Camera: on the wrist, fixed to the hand. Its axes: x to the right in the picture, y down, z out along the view.
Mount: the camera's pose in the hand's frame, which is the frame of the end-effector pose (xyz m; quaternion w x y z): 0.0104 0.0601 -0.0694 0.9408 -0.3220 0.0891 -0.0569
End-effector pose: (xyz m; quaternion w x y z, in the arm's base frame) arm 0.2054 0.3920 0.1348 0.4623 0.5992 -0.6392 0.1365
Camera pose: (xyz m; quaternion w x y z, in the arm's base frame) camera 0.1830 0.4506 0.2026 0.6926 0.4391 -0.5700 -0.0503
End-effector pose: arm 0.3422 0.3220 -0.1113 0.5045 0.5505 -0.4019 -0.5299
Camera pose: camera 0.4176 0.3107 -0.0591 0.6576 0.4256 -0.1312 -0.6076
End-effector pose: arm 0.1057 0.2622 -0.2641 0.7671 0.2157 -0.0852 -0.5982
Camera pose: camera 0.1884 0.2797 -0.3013 0.7647 0.0141 0.1931 -0.6146
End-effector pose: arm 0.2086 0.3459 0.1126 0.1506 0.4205 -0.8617 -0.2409
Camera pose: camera 0.1952 0.3495 0.2040 0.3402 0.4176 -0.6958 -0.4752
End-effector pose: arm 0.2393 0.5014 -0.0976 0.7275 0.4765 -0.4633 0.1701
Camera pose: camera 0.2388 0.5878 -0.0648 0.8889 0.2253 -0.3987 0.0119
